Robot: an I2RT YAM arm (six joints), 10 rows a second.
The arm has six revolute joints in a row. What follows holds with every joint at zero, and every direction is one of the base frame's.
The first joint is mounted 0.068 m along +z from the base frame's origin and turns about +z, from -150 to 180 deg.
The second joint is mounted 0.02 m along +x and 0.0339 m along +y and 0.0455 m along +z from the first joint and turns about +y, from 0 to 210 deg.
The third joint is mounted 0.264 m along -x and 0.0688 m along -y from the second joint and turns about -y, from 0 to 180 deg.
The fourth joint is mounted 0.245 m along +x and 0.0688 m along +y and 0.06 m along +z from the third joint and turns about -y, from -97 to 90 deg.
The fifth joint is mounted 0.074 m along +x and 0.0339 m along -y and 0.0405 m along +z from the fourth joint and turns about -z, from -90 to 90 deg.
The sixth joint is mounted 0.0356 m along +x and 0.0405 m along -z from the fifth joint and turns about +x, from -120 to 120 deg.
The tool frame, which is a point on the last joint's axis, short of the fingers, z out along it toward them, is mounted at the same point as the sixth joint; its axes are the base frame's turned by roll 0, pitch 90 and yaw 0 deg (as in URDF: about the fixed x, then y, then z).
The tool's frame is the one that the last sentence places.
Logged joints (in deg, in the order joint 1, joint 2, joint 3, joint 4, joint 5, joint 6), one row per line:
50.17 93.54 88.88 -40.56 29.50 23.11
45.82 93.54 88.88 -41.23 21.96 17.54
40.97 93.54 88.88 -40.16 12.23 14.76
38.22 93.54 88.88 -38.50 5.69 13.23
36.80 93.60 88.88 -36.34 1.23 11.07
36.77 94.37 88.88 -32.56 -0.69 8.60
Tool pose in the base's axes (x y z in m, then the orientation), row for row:
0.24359 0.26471 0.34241 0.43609 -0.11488 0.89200 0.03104
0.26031 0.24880 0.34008 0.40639 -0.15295 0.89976 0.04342
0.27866 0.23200 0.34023 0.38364 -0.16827 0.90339 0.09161
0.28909 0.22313 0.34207 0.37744 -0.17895 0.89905 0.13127
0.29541 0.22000 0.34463 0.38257 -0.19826 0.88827 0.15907
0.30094 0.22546 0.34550 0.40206 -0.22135 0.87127 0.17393
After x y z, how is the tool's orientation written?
As a quaternion, w x y z.
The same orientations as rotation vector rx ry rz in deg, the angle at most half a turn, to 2 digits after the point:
-16.38 127.16 4.43
-22.10 130.03 6.27
-24.58 131.95 13.38
-26.21 131.70 19.23
-28.97 129.80 23.25
-32.05 126.16 25.19

